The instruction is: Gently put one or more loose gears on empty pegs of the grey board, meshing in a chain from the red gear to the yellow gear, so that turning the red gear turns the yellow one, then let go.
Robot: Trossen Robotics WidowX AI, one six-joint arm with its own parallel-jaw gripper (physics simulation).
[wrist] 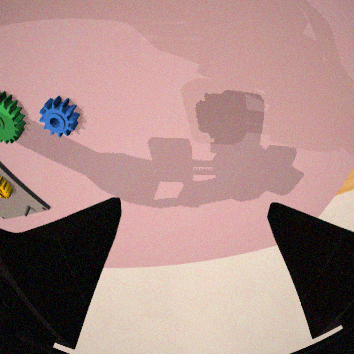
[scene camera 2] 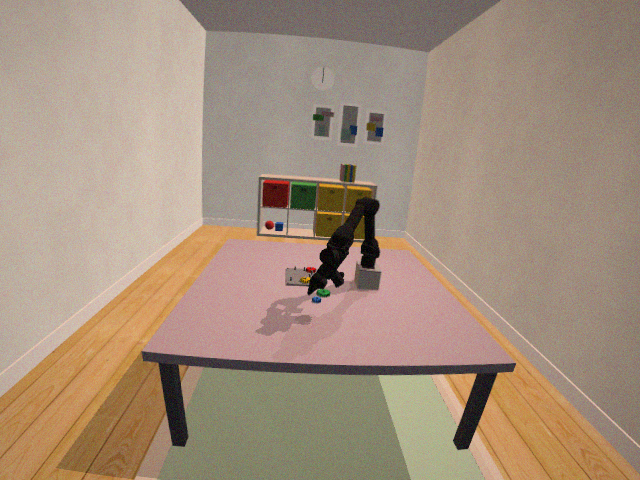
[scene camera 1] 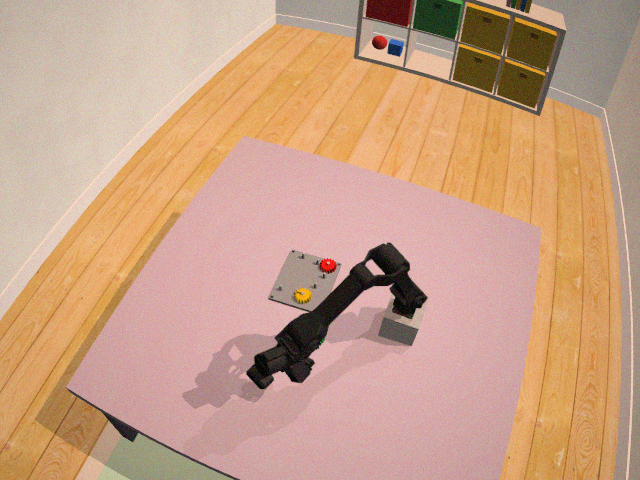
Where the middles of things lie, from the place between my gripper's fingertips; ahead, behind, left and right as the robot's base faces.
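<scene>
Blue gear (wrist: 58, 116): 3 cm behind my hand, 12 cm to the right of it, 10 cm below it. Grey board (scene camera 1: 297, 273): 4 cm ahead of my hand, 37 cm to the right of it, 10 cm below it.
</scene>
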